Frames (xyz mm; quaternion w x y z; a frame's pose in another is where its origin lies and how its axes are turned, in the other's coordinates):
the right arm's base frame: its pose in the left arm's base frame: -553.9 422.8 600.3 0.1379 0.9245 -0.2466 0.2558
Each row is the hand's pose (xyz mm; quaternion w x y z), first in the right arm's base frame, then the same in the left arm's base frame.
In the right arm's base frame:
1: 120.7 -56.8 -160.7 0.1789 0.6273 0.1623 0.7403
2: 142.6 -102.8 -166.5 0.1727 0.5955 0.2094 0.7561
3: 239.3 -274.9 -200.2 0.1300 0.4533 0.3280 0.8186
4: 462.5 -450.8 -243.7 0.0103 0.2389 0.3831 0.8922
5: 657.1 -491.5 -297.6 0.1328 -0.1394 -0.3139 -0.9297
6: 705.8 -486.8 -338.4 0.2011 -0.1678 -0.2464 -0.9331
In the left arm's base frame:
1: -498.8 485.3 791.8 0.7047 -0.0278 0.5457 -0.4526
2: -460.6 517.7 802.6 0.6685 -0.0018 0.5604 -0.4889
3: -311.4 637.9 860.7 0.5297 0.1031 0.6277 -0.5611
4: -69.5 716.3 995.0 0.3532 0.2756 0.7135 -0.5388
5: 75.6 696.0 1139.8 0.3076 0.4131 0.7478 -0.4188
6: 93.0 688.8 1200.7 0.3608 0.4559 0.7362 -0.3464

